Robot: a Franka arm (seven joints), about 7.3 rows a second.
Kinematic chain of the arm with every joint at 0, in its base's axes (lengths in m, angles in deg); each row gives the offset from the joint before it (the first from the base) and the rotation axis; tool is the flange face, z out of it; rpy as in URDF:
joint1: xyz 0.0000 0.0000 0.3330 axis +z
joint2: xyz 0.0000 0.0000 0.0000 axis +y
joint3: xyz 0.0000 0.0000 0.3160 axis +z
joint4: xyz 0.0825 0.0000 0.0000 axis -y
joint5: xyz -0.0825 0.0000 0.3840 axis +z
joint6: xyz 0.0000 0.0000 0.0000 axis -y
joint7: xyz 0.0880 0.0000 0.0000 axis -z
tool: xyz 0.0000 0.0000 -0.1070 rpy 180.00 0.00 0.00
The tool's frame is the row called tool.
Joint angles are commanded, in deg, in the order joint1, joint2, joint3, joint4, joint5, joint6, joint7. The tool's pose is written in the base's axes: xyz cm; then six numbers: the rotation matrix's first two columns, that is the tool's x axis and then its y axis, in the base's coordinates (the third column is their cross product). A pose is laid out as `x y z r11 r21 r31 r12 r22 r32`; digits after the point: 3 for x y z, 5 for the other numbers.
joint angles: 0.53 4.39 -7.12 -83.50 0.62 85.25 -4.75
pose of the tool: 56.667 -6.120 62.772 0.99849 -0.03117 -0.04521 -0.03143 -0.99949 -0.00509
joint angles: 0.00 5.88 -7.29 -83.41 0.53 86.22 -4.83
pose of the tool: 57.526 -6.846 61.502 0.99771 -0.04216 -0.05286 -0.04226 -0.99911 -0.00070
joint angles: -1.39 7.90 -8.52 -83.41 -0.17 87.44 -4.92
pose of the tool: 58.330 -9.596 59.651 0.99393 -0.08670 -0.06773 -0.08569 -0.99617 0.01758
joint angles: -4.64 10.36 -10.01 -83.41 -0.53 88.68 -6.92
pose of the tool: 58.650 -14.485 57.325 0.98691 -0.13368 -0.09024 -0.13149 -0.99087 0.02983
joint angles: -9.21 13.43 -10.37 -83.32 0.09 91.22 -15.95
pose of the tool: 58.924 -19.680 54.511 0.99311 -0.06088 -0.10010 -0.05985 -0.99812 0.01325
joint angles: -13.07 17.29 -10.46 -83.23 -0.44 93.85 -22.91
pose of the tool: 59.172 -24.258 50.752 0.99195 -0.00562 -0.12649 -0.00397 -0.99990 0.01331
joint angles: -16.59 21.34 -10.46 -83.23 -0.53 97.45 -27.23
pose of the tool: 59.280 -28.467 46.696 0.99016 0.01221 -0.13940 0.01411 -0.99982 0.01263
